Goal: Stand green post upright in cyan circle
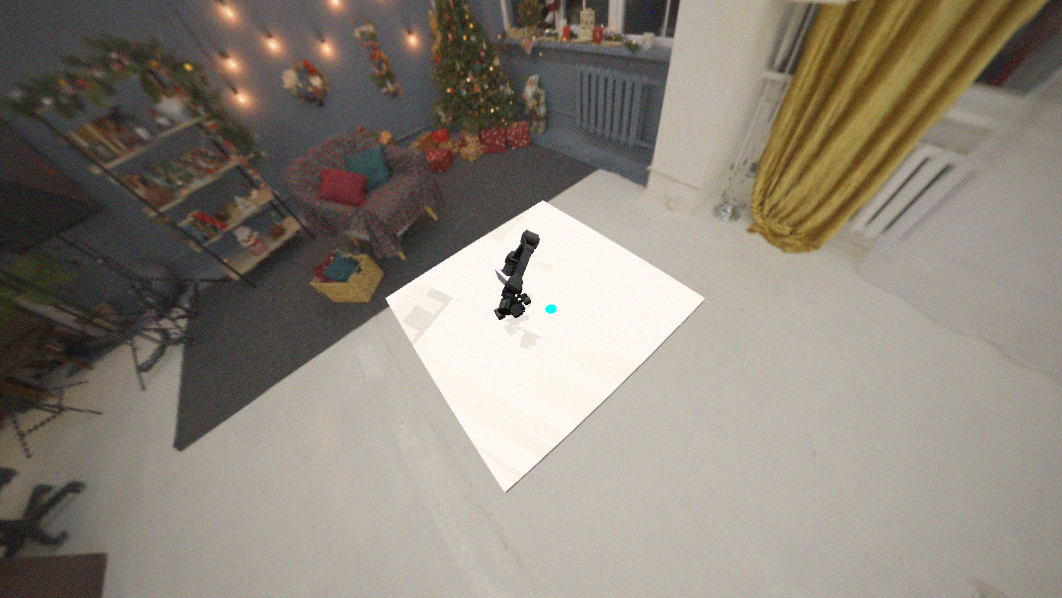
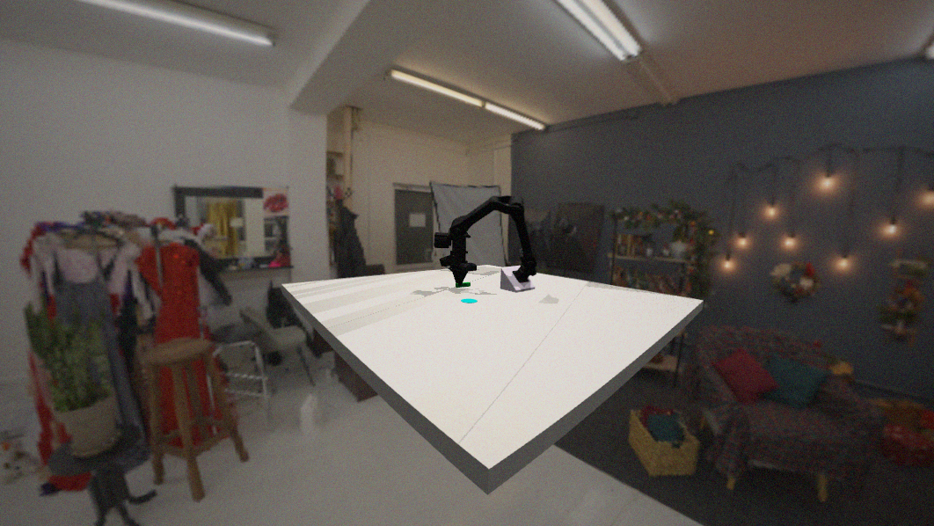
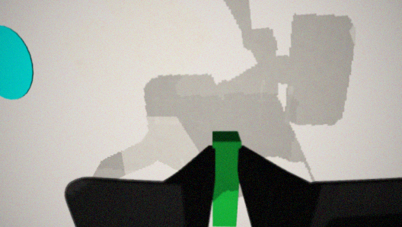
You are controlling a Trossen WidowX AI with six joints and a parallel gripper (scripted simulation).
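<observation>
My gripper tip is 17 cm to the right of the cyan circle, 8 cm short of it and 2 cm above it. From my gripper tip the other things lie so: green post: 2 cm behind.
</observation>
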